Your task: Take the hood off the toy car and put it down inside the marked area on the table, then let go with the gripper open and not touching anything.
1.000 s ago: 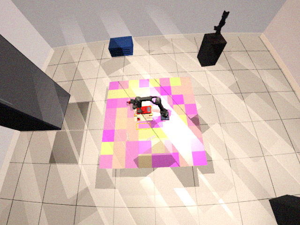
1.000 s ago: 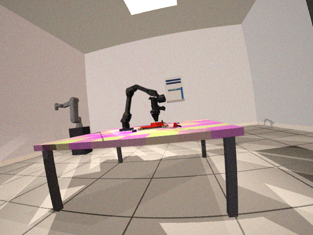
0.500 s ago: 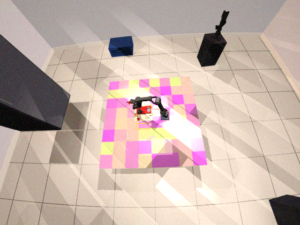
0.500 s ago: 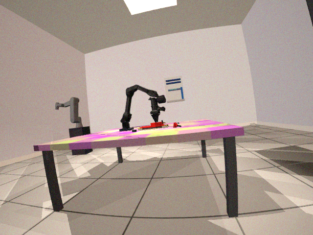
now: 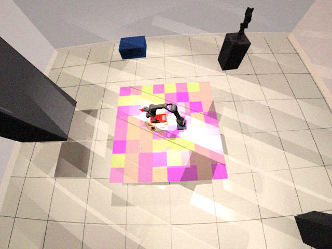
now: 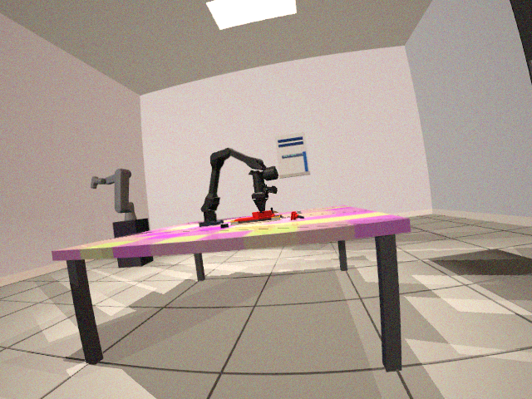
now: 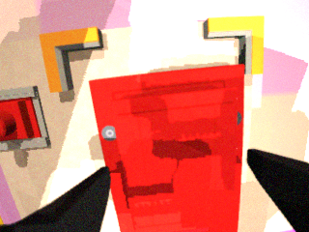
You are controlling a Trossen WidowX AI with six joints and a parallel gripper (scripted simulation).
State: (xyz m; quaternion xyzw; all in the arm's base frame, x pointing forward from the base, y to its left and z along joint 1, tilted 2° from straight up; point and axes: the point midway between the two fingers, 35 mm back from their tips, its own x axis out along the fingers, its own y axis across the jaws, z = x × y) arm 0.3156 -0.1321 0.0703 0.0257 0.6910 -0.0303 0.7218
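Right now the red hood is right at my gripper tip.
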